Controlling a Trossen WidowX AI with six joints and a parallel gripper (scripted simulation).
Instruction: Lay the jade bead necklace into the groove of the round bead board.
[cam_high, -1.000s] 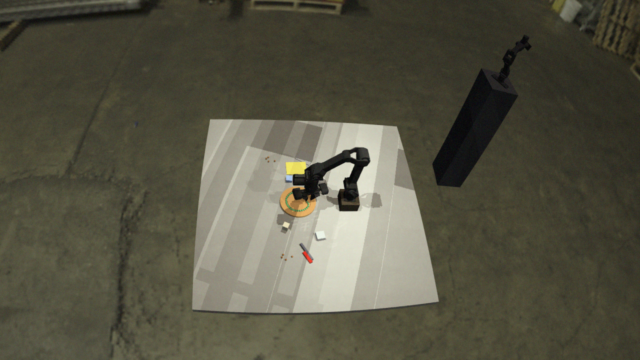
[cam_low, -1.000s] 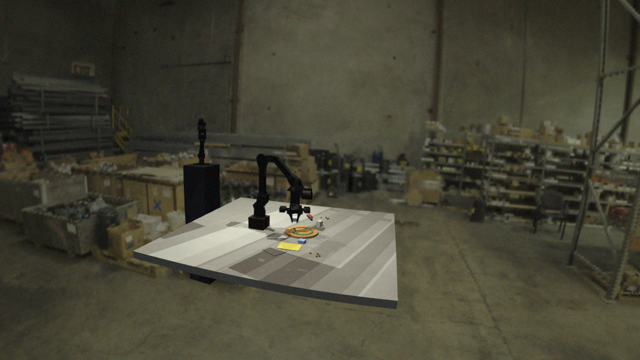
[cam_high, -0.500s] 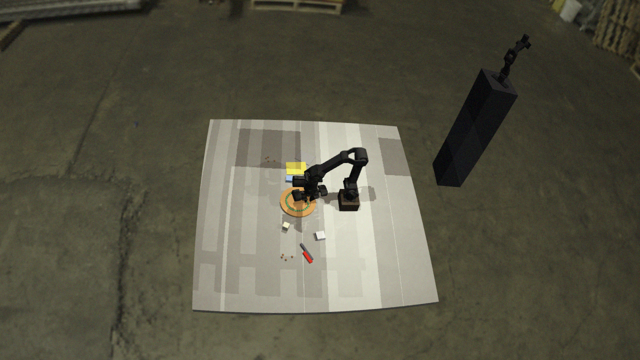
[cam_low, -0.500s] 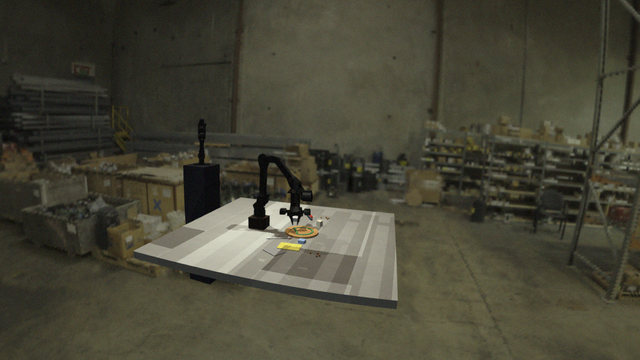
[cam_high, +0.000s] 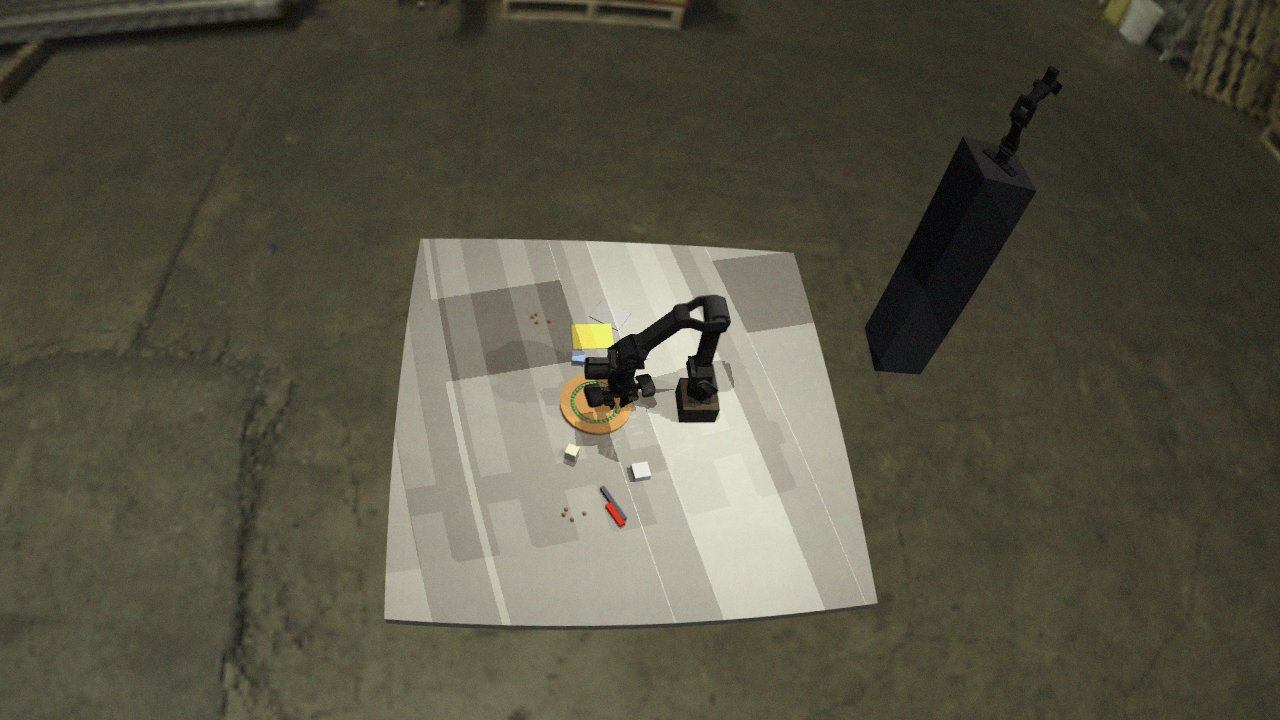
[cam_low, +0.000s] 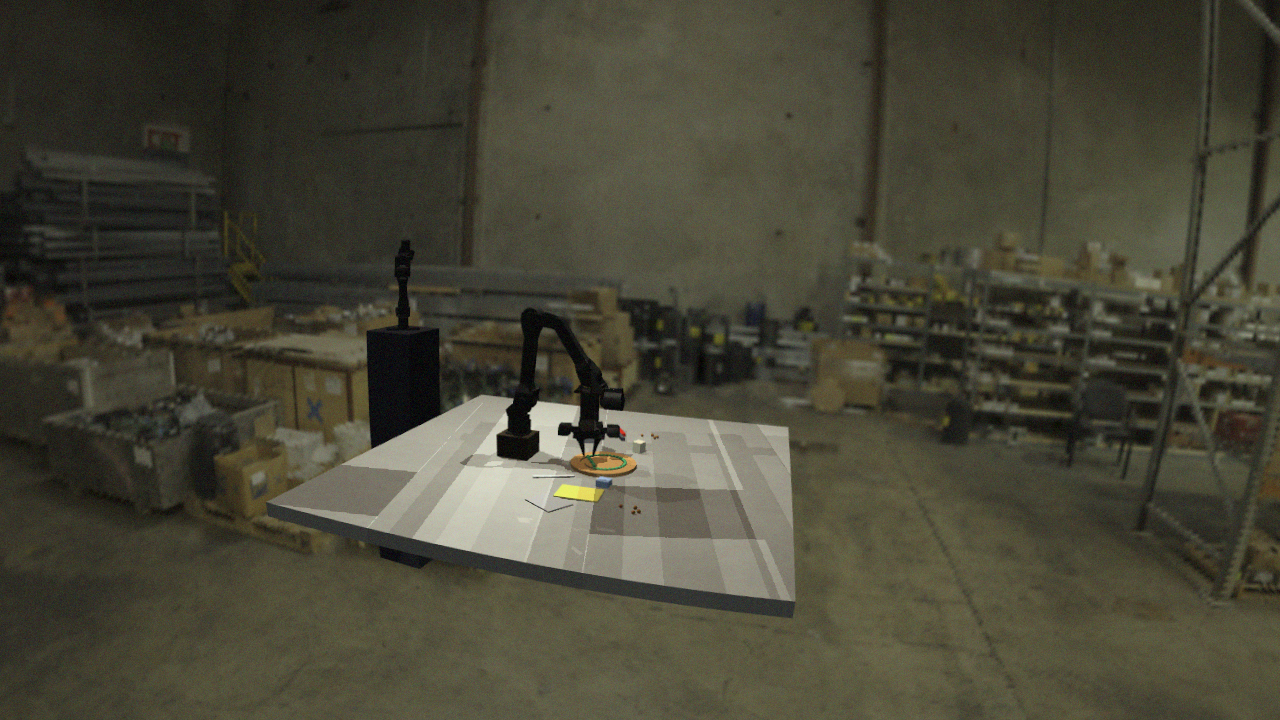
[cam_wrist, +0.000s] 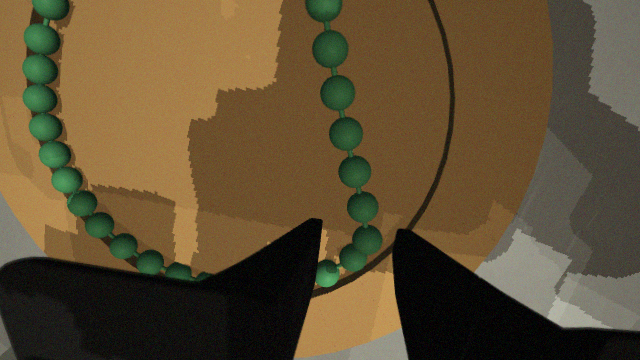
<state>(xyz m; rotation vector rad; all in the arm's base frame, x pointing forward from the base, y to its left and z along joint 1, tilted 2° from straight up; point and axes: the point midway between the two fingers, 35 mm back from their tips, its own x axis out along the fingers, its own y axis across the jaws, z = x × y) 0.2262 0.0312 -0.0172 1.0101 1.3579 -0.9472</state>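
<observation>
My gripper tip is 170 mm to the left of the blue block, 110 mm short of it and 10 mm above it. Round my gripper tip: yellow pad: 250 mm to the right, 70 mm ahead, 10 mm below; white strip: 170 mm to the right, 40 mm behind, 10 mm below; cream cube: 160 mm to the left, 120 mm ahead.
</observation>
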